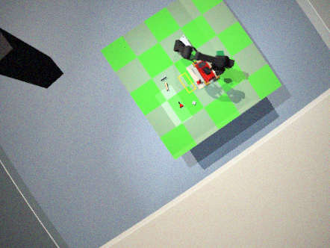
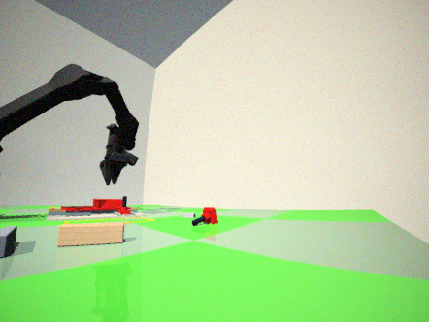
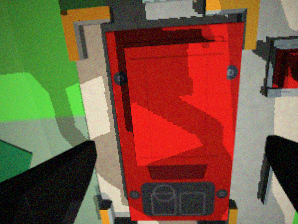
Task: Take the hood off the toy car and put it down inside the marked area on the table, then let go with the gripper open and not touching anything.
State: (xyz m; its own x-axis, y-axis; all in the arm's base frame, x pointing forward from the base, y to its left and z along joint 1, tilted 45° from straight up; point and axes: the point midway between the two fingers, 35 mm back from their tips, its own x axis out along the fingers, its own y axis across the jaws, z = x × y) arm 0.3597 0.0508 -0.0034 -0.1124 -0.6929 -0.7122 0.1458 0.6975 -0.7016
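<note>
The hood is 6 cm below my gripper tip. Round my gripper tip: tan wooden block: 17 cm behind, 38 cm to the right, 9 cm below.
</note>
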